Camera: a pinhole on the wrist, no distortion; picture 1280 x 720 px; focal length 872.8 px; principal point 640.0 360.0 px. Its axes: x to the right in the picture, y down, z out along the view. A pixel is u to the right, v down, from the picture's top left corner.
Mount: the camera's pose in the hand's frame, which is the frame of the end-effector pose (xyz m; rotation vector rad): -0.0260 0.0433 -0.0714 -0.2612 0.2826 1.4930
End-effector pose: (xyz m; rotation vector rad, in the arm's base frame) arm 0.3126 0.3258 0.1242 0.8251 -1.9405 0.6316
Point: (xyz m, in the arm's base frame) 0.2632 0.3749 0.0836
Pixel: 634.9 442.5
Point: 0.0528 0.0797 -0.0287
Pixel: 350.1 246.5
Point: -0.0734 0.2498 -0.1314
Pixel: 735.4 449.5
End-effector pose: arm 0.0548 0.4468 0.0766 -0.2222 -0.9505 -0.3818
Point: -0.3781 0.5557 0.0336
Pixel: outside the picture
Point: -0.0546 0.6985 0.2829
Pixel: 664.7 192.0
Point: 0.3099 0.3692 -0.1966
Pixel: behind the camera
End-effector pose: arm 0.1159 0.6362 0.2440 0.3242 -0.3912 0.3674
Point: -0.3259 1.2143 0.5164
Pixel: outside the picture
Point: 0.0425 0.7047 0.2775
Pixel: 779.7 417.6
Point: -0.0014 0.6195 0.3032
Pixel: 321.4 669.9
